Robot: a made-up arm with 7 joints.
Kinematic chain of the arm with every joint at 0, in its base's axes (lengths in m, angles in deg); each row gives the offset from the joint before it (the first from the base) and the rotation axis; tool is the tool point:
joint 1: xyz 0 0 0 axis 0 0.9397 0.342
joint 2: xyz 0 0 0 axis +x
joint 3: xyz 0 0 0 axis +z
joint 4: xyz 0.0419 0 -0.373 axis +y
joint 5: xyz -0.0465 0 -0.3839 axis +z
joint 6: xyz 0 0 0 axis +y
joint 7: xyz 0 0 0 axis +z
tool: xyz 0 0 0
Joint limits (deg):
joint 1: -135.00..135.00
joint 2: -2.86..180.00
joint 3: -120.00..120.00
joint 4: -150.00..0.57
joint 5: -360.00..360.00
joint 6: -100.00..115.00
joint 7: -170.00..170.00
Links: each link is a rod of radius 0.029 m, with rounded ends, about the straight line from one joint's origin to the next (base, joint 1, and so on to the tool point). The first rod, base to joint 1, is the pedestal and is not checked.
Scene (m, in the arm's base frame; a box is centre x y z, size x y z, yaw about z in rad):
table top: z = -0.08
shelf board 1: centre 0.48 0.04 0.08 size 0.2 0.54 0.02 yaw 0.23
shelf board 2: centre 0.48 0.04 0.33 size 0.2 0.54 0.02 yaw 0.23
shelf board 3: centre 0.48 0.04 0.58 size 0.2 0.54 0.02 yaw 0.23
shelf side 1: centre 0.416 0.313 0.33 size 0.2 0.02 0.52 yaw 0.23
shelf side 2: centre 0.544 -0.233 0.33 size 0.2 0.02 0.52 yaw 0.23
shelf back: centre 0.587 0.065 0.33 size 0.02 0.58 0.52 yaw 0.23
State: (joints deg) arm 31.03 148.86 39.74 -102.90 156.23 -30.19 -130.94
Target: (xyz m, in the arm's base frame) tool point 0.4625 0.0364 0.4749
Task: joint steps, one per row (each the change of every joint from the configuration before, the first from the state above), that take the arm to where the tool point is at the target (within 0.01 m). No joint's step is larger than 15 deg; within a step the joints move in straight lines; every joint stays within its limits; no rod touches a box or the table.
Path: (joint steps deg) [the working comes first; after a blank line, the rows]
Joints at the target: 21.31 153.20 45.96 -72.13 156.23 -30.19 -130.94
Straight joint move there: touches shelf board 2.

1: -5.64 -7.82 3.66 -12.56 0.00 0.00 0.00
2: -5.65 -7.82 3.66 -12.55 0.00 0.00 0.00
3: -5.64 -7.82 3.67 -12.56 0.00 0.00 0.00
4: -3.87 3.11 1.93 12.43 0.00 0.00 0.00
5: -3.87 3.12 1.94 12.43 0.00 0.00 0.00
6: -3.87 3.12 1.93 12.43 0.00 0.00 0.00
7: 6.27 6.15 -3.52 10.39 0.00 0.00 0.00
8: 6.28 6.15 -3.53 10.38 0.00 0.00 0.00
9: 6.27 6.15 -3.52 10.38 0.00 0.00 0.00

